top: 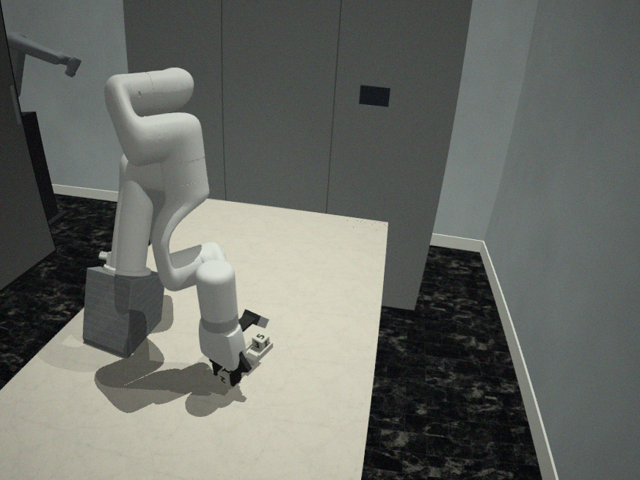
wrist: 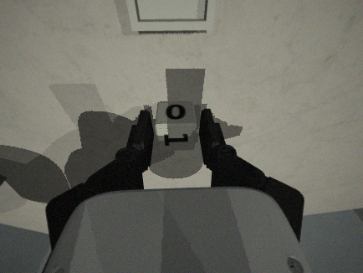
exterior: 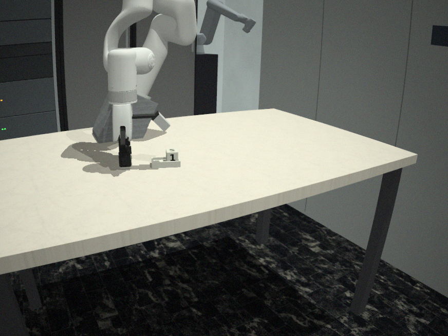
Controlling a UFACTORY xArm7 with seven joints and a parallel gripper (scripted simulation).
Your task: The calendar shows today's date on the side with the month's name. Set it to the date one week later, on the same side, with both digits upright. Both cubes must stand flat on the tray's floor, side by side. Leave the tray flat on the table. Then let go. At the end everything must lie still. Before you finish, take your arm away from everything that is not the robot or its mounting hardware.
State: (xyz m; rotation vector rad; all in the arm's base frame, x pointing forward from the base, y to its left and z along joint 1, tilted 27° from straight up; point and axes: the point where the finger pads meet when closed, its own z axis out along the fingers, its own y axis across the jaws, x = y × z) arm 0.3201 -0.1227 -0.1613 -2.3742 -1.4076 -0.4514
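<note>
The digit cube is 10 mm below my hand. The rest, counted from my hand: tray (100 mm to the left, 50 mm ahead, 20 mm below).
</note>
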